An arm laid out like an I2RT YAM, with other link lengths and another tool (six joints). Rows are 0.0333 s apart.
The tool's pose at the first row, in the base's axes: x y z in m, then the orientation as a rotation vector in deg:
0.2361 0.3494 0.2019 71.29 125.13 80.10
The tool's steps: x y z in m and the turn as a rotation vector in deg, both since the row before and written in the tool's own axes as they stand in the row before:
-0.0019 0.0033 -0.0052 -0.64 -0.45 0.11
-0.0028 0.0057 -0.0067 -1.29 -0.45 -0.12
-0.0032 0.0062 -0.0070 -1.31 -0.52 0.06
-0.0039 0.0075 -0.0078 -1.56 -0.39 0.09
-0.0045 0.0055 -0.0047 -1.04 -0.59 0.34
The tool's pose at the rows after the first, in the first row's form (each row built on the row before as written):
0.2358 0.3453 0.2069 71.40 124.18 80.32
0.2362 0.3400 0.2144 70.99 122.68 81.03
0.2367 0.3342 0.2224 70.82 121.05 81.75
0.2375 0.3274 0.2317 70.53 119.25 82.80
0.2395 0.3217 0.2377 70.82 117.75 83.31

